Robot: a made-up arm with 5 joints. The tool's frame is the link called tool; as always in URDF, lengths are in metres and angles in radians. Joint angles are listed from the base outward. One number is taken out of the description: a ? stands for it. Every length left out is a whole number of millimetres.
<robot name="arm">
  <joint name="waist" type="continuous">
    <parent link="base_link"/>
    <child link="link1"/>
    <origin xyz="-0.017 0 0.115" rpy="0 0 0"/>
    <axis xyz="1 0 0"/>
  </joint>
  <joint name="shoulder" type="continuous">
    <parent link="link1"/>
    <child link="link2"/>
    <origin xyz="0 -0.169 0.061" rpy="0 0 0"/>
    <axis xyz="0 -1 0"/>
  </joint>
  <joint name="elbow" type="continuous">
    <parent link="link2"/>
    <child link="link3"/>
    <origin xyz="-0.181 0 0.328" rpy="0 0 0"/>
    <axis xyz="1 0 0"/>
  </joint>
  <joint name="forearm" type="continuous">
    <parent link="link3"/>
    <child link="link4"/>
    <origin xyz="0 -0.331 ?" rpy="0 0 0"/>
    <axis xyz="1 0 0"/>
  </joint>
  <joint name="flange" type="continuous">
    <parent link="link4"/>
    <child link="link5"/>
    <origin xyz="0 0.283 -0.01" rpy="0 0 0"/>
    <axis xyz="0 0 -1"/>
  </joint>
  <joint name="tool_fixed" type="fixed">
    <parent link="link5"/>
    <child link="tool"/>
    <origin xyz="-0.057 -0.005 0" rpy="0 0 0"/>
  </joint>
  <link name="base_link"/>
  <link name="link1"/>
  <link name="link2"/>
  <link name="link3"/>
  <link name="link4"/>
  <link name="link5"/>
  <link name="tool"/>
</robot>
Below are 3 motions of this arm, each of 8 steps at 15 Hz.
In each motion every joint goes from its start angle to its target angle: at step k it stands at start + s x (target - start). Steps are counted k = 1, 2, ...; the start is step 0. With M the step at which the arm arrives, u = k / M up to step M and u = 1 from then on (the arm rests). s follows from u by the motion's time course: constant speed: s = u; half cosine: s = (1 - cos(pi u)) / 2; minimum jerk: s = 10 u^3 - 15 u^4 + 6 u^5.
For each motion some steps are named. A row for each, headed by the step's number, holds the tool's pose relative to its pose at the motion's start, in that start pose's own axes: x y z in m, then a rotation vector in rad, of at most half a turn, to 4 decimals.
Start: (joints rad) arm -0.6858 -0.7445 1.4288 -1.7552 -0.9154
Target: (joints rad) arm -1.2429 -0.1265 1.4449 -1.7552 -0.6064
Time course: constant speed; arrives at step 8
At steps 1, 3, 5, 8:
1: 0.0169 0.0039 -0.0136 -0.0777 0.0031 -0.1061
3: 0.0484 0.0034 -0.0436 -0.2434 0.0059 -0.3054
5: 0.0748 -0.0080 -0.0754 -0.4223 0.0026 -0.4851
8: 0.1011 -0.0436 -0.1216 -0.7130 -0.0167 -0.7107

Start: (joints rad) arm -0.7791 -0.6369 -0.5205 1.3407 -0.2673
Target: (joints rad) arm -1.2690 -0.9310 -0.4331 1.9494 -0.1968
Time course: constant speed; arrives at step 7
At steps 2, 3, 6, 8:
2: 0.0593 0.0840 0.0058 0.0819 -0.0413 -0.1401
3: 0.0898 0.1209 0.0058 0.1224 -0.0734 -0.2102
6: 0.1776 0.2115 -0.0028 0.2416 -0.2162 -0.4103
8: 0.2039 0.2354 -0.0078 0.2804 -0.2789 -0.4706

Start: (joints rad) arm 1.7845 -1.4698 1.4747 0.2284 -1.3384
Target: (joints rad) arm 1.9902 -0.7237 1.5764 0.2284 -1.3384
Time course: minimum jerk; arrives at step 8
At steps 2, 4, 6, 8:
2: -0.0176 0.0085 0.0070 0.0337 -0.0059 0.0736
4: -0.0915 0.0258 0.0388 0.1707 -0.0414 0.3526
6: -0.1710 0.0168 0.0733 0.3167 -0.0964 0.6269
8: -0.1918 0.0100 0.0819 0.3558 -0.1139 0.6977

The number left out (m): -0.025
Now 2 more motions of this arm.
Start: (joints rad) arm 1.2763 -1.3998 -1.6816 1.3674 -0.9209
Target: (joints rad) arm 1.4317 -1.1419 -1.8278 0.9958 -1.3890
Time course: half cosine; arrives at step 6
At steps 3, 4, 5, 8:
3: -0.0451 0.0371 -0.0903 -0.2512 0.1315 0.2455
4: -0.0667 0.0459 -0.1361 -0.3644 0.2150 0.3502
5: -0.0818 0.0486 -0.1695 -0.4407 0.2832 0.4183
8: -0.0872 0.0489 -0.1817 -0.4671 0.3095 0.4413

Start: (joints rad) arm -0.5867 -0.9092 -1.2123 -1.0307 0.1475
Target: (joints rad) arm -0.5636 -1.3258 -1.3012 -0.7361 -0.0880
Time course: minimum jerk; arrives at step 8
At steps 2, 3, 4, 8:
2: 0.0201 -0.0075 0.0008 0.0263 -0.0247 0.0572
3: 0.0538 -0.0190 0.0032 0.0682 -0.0657 0.1533
4: 0.0988 -0.0320 0.0084 0.1199 -0.1194 0.2813
8: 0.2008 -0.0521 0.0287 0.2220 -0.2384 0.5737

